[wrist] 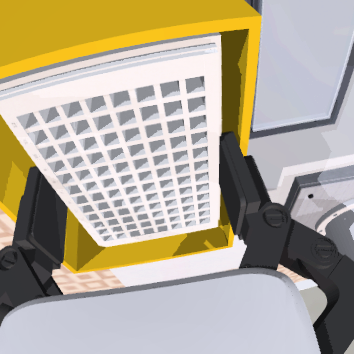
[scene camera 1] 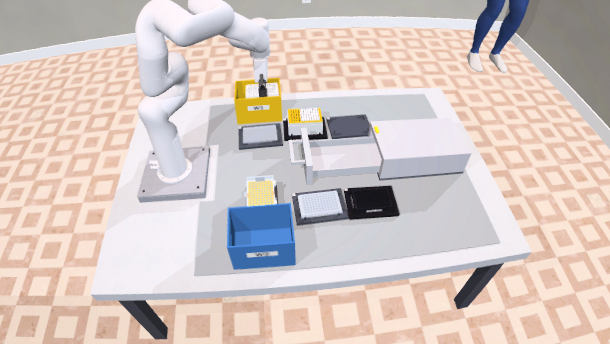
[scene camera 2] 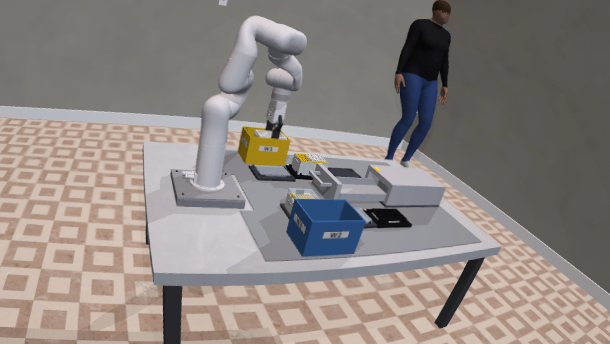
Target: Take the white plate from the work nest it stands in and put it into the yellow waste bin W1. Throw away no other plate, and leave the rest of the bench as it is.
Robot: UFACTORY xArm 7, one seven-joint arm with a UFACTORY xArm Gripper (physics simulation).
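Frame: origin at the arm's base, x ahead, y left, z up, level; millimetres.
Seen in the pictures: gripper, fingertip midpoint: [wrist: 134, 166] [scene camera 1: 263, 90] [scene camera 2: 271, 135]; arm's base at its link origin: [wrist: 346, 215] [scene camera 1: 174, 170] [scene camera 2: 206, 184].
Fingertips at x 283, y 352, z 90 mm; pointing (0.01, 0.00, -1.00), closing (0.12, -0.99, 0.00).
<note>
Offsets run from my fingertips to a thing's top centre. "pt": to the spot under its first point.
The white plate {dx -5, dy -1, dz +7 mm} [scene camera 1: 253, 90] [scene camera 2: 261, 134] [wrist: 135, 150], with a grid of square wells, is held roughly level at the mouth of the yellow bin W1 {dx -23, dy +9, dz +4 mm} [scene camera 1: 240, 114] [scene camera 2: 252, 155] [wrist: 100, 25], near rim height. My gripper [scene camera 1: 262, 91] [scene camera 2: 274, 131] [wrist: 134, 166] is shut on this plate, with one black finger at each of two opposite sides. In the wrist view, yellow inner walls show around parts of the plate. The bin's floor is hidden under it. A dark-framed nest {pt dx +0, dy -157, dz -96 mm} [scene camera 1: 260, 135] [scene camera 2: 273, 173] [wrist: 300, 65] with a light grey middle lies beside the bin and holds no plate.
A yellow-and-white rack {dx +165, dy -97, dz -39 mm} [scene camera 1: 305, 115] stands beside that nest. A dark flat nest {dx +339, dy -76, dz -98 mm} [scene camera 1: 349, 126] and a grey box {pt dx +572, dy -279, dz -13 mm} [scene camera 1: 422, 145] with an open drawer {pt dx +312, dy -272, dz -98 mm} [scene camera 1: 345, 159] lie right. Toward the front are a yellow-topped rack {dx +38, dy -473, dz -38 mm} [scene camera 1: 261, 192], blue bin W2 {dx +57, dy -630, dz +4 mm} [scene camera 1: 262, 255], pale plate {dx +222, dy -473, dz -89 mm} [scene camera 1: 320, 204] and black plate {dx +389, dy -453, dz -89 mm} [scene camera 1: 372, 201].
</note>
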